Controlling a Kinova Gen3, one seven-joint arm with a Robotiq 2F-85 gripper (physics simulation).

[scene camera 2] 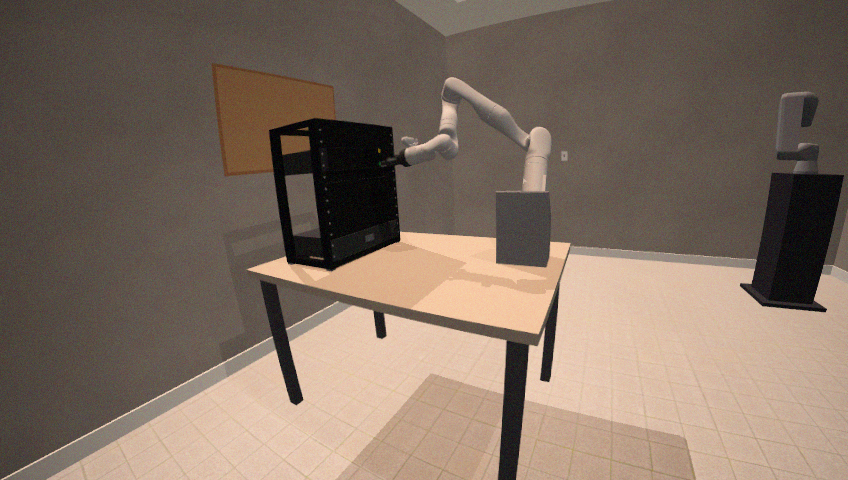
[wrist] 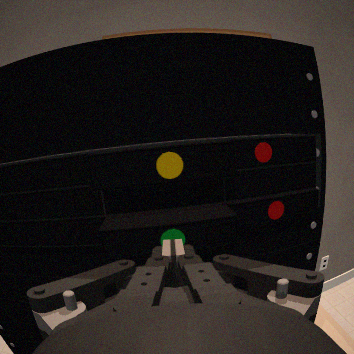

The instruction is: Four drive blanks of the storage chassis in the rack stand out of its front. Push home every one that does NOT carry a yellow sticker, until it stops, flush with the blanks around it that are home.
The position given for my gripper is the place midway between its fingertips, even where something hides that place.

Observation:
In view: my gripper (wrist: 172,251) and a black rack (scene camera 2: 357,217).
The black rack is seen too in the wrist view (wrist: 122,142).

